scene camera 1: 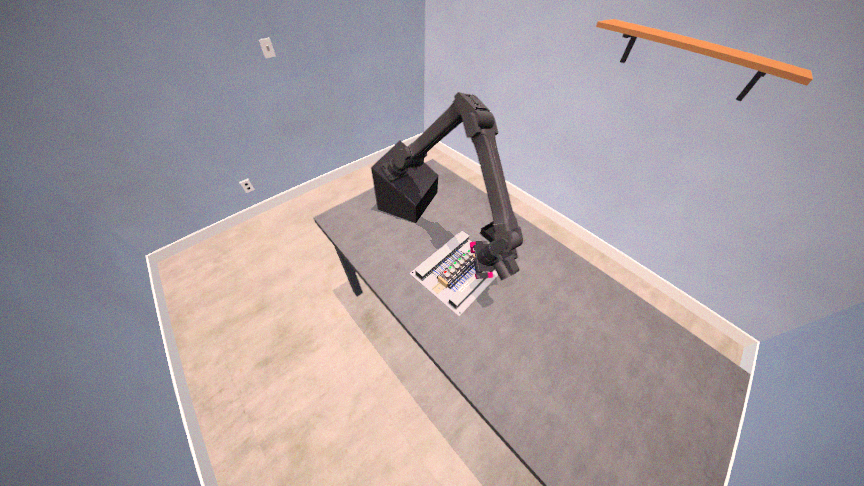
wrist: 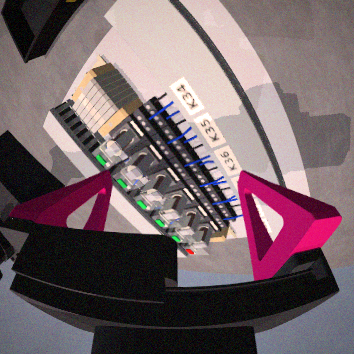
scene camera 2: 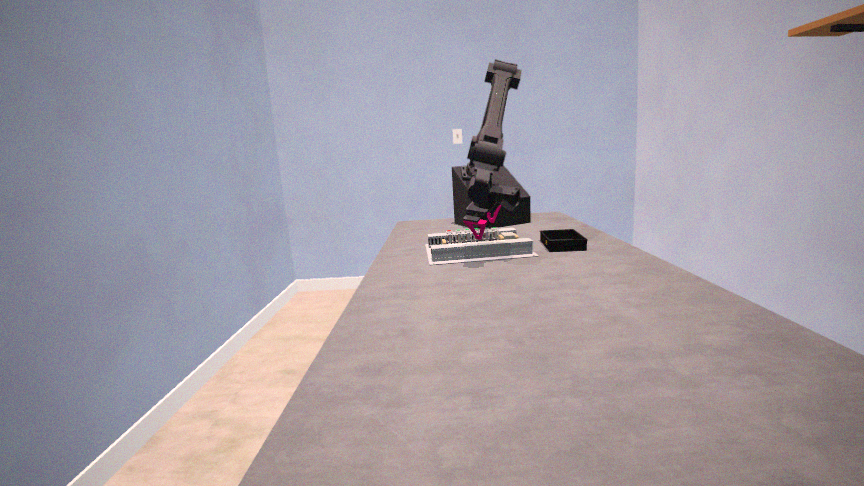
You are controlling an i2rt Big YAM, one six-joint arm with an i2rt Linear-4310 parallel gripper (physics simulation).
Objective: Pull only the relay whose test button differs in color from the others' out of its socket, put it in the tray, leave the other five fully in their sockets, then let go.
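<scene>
The relay with the red test button sits at one end of the relay row, the end away from the tray; its button also shows in scene camera 2. The other relays have green buttons and stand in the same row of sockets. My gripper is open and empty, with its pink fingers above the panel; in the wrist view the row runs between and below the fingertips. The black tray stands on the table beside the panel, partly hidden by the arm in scene camera 1.
The relay row is mounted on a white panel between two raised grey ducts. A beige-ended terminal block adjoins the green-button end of the row. Labels including K34 lie alongside. The arm's black base stands behind the panel.
</scene>
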